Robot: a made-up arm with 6 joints.
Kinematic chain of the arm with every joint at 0, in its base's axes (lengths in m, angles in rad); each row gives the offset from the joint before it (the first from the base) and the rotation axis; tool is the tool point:
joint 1: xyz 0 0 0.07 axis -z
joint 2: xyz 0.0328 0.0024 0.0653 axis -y
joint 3: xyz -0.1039 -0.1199 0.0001 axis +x
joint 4: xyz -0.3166 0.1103 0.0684 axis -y
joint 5: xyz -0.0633 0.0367 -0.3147 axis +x
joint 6: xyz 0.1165 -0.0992 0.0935 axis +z
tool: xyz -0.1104 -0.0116 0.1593
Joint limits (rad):
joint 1: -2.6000..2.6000
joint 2: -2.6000..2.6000
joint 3: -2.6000..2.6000
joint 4: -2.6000..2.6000
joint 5: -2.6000..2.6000
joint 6: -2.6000..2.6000
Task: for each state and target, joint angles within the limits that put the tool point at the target. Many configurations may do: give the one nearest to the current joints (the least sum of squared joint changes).
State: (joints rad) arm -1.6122 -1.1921 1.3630 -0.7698 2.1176 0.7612
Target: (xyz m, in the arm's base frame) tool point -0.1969 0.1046 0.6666
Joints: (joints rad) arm -1.2366 -1.8437 1.5603 -0.1376 1.3295 0.5516
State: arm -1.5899 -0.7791 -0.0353 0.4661 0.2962 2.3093
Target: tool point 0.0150 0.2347 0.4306
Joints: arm -1.9665 -1.6182 0.0006 0.9873 -0.1122 2.4242
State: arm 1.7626 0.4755 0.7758 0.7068 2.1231 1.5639
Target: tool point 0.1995 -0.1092 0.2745
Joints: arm 1.6773 0.5823 1.2102 0.9022 2.6000 1.5826
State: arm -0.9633 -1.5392 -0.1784 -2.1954 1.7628 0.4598
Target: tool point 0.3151 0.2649 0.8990
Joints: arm -0.9771 -1.4769 -0.2569 -2.3263 1.5718 0.3569
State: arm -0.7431 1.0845 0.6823 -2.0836 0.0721 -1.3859
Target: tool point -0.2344 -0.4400 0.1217
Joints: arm -0.9529 0.4346 0.8748 -2.1624 -0.1721 -1.3225
